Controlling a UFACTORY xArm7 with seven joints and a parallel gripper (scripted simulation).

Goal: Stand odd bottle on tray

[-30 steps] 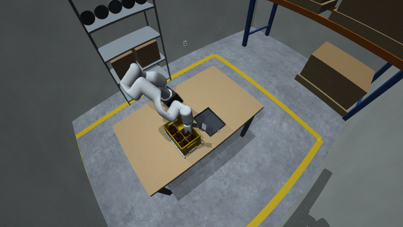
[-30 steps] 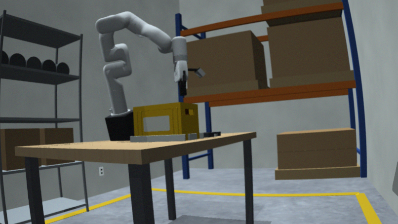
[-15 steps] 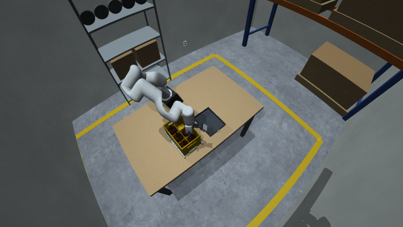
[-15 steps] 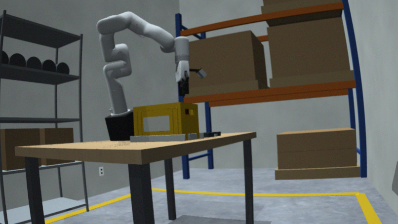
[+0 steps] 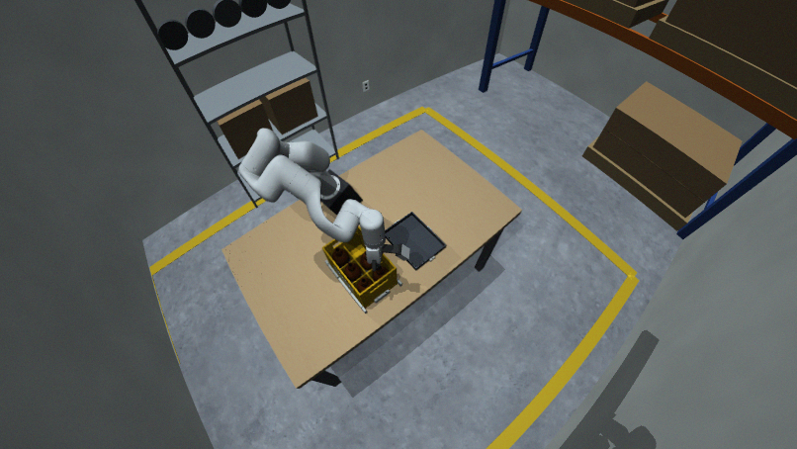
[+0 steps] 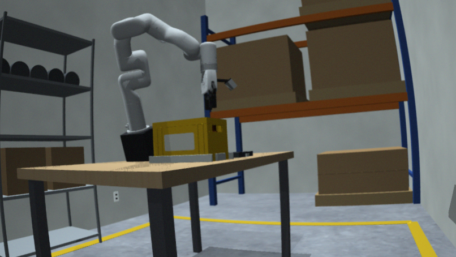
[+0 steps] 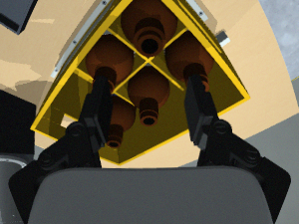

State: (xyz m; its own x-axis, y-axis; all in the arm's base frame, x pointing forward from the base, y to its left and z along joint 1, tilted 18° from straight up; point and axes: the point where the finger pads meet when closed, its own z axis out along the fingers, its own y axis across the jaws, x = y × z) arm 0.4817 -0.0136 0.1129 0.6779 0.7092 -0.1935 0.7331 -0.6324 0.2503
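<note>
The bottle lies 15 cm below my hand. Also, from my hand: tray: 25 cm to the left, 23 cm below, 8 cm behind; then crate: 16 cm below, 8 cm behind, 5 cm to the right.
</note>
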